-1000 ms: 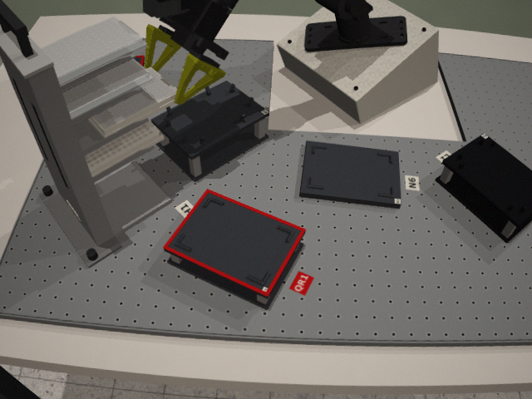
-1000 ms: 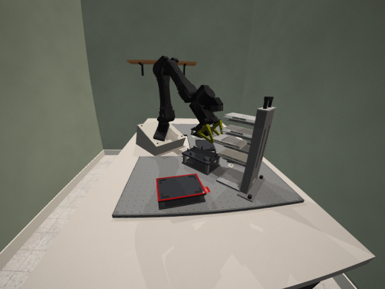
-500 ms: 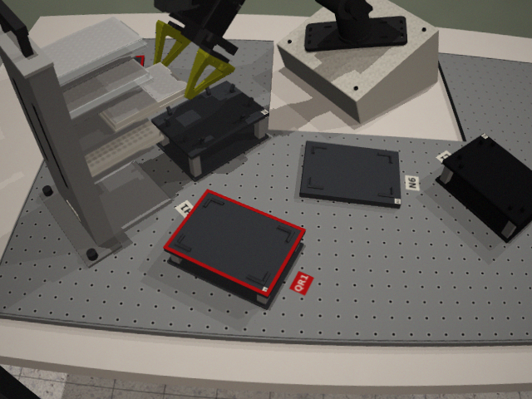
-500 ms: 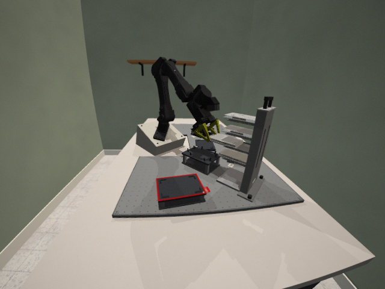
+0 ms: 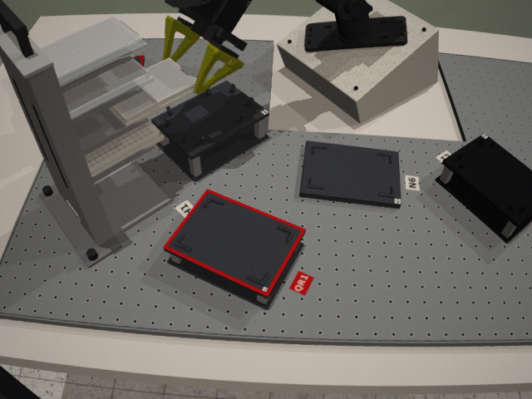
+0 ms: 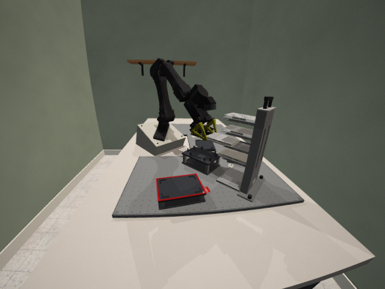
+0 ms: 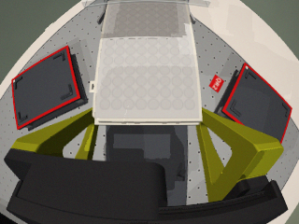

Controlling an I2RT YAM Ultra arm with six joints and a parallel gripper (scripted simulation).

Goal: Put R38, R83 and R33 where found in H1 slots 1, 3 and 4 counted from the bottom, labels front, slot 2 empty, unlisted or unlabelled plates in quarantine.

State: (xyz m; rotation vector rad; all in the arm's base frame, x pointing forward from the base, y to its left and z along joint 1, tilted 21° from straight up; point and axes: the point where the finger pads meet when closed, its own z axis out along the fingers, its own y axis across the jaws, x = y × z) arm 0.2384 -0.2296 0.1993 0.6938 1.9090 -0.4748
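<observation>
My gripper is now 110 mm above the black regrip nest RG, 30 mm to the right of it and 30 mm past it. Round my hand: RG label (160 mm below, 110 mm behind, 100 mm to the left); translucent plate (110 mm above, 100 mm ahead, 90 mm to the right); plate hotel H1 (160 mm ahead, 140 mm to the right).
</observation>
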